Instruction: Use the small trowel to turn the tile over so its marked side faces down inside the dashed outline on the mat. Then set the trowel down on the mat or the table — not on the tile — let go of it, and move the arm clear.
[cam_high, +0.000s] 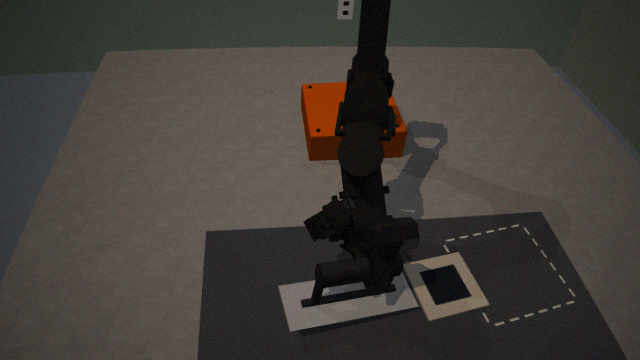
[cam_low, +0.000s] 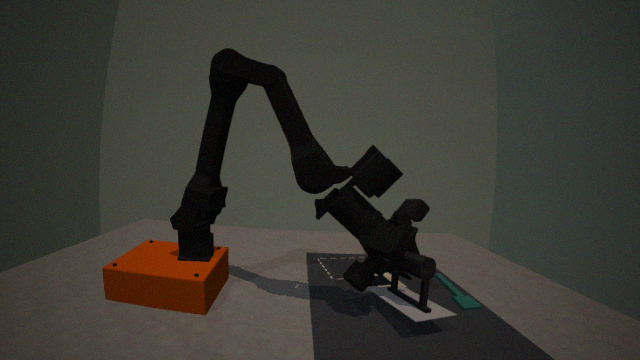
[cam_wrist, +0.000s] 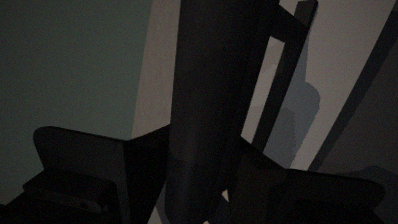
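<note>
Now: the dark mat 9 cm below my gripper tip, 7 cm to the left of it and 1 cm behind it. The rest, counted from my gripper tip: trowel (3 cm behind, 1 cm below); then tile (14 cm to the left, 7 cm below, 2 cm behind); then flat teal strip (13 cm ahead, 7 cm below, 3 cm to the left).
</note>
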